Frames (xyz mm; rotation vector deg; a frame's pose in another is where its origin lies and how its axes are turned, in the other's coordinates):
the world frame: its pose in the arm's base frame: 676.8 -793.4 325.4 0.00 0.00 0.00
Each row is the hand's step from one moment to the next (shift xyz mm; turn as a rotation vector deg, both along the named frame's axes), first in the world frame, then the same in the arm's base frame.
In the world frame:
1: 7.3 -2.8 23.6 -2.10 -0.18 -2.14
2: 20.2 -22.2 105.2 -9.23 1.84 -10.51
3: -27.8 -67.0 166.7 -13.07 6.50 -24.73
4: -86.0 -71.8 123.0 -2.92 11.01 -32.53
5: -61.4 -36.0 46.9 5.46 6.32 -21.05
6: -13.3 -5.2 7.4 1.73 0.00 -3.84
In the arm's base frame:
1: 7.3 -2.8 23.6 -2.10 -0.18 -2.14
2: 20.2 -22.2 105.2 -9.23 1.84 -10.51
3: -27.8 -67.0 166.7 -13.07 6.50 -24.73
4: -86.0 -71.8 123.0 -2.92 11.01 -32.53
5: -61.4 -36.0 46.9 5.46 6.32 -21.05
6: -13.3 -5.2 7.4 1.73 0.00 -3.84

